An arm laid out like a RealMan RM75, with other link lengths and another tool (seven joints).
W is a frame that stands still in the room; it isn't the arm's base.
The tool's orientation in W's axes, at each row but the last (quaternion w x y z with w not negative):
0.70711, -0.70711, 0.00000, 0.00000
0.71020, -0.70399, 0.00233, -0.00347
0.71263, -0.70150, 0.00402, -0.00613
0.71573, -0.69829, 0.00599, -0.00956
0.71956, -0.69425, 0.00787, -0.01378
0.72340, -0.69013, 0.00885, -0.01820
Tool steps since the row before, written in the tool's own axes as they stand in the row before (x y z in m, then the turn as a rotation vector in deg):
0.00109, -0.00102, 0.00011, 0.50, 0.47, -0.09
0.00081, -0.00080, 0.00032, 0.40, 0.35, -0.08
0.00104, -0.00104, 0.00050, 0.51, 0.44, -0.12
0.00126, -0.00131, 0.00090, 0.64, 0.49, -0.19
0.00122, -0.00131, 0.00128, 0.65, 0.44, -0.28
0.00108, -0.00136, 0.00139, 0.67, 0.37, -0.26
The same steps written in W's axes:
0.00109, 0.00011, 0.00102, 0.50, -0.09, -0.47
0.00081, 0.00031, 0.00080, 0.40, -0.08, -0.35
0.00104, 0.00047, 0.00105, 0.51, -0.12, -0.44
0.00127, 0.00084, 0.00134, 0.64, -0.19, -0.49
0.00125, 0.00119, 0.00136, 0.65, -0.28, -0.44
0.00111, 0.00128, 0.00144, 0.66, -0.27, -0.37

